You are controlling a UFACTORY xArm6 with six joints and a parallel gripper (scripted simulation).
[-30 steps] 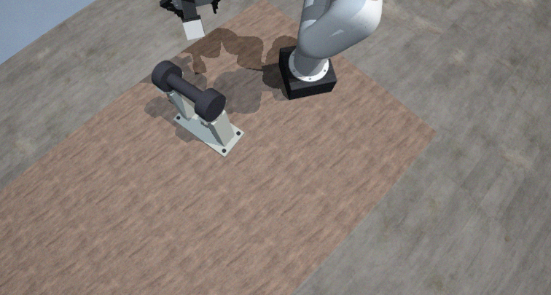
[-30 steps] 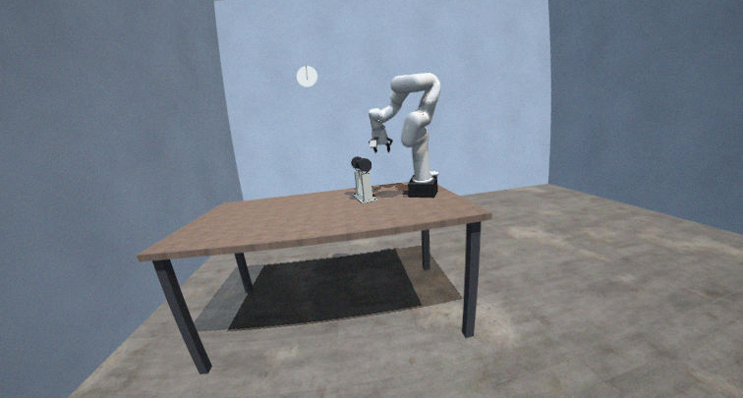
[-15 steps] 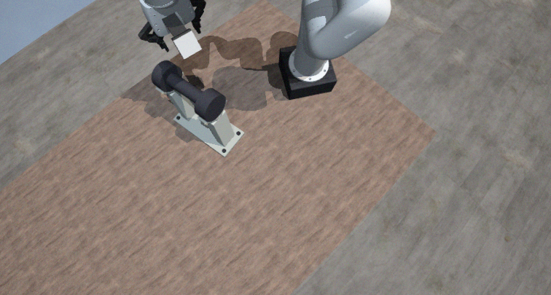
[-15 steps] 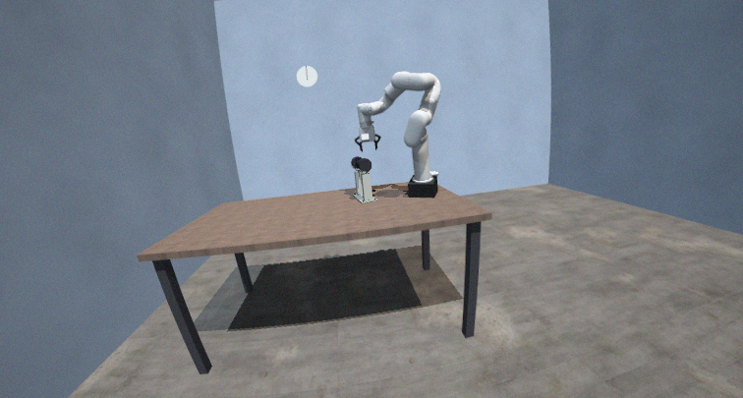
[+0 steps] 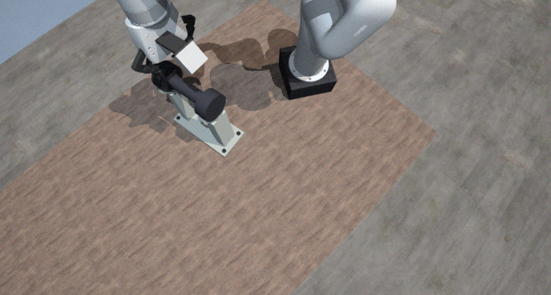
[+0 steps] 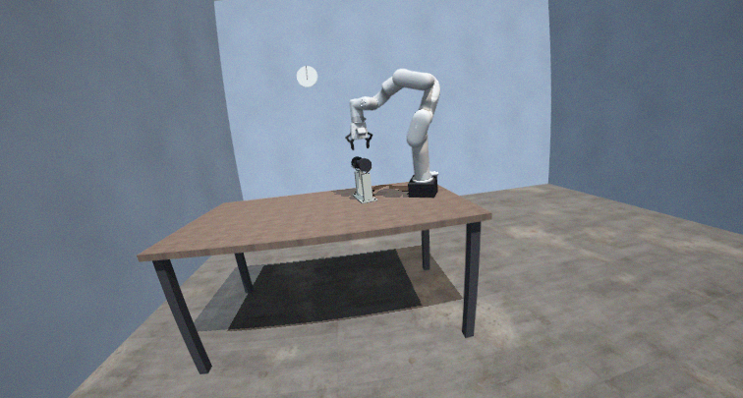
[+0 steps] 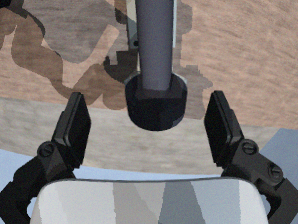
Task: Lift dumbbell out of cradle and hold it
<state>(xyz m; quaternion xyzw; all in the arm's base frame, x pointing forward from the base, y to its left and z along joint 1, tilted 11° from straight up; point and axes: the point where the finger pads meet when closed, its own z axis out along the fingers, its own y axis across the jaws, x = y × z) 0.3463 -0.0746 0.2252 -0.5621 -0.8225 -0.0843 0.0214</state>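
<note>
Right now the dumbbell is 100 mm below my hand, 10 mm to the left of it and 10 mm ahead of it. Round my hand: pale cradle: 220 mm below, 10 mm to the left, 10 mm ahead.
</note>
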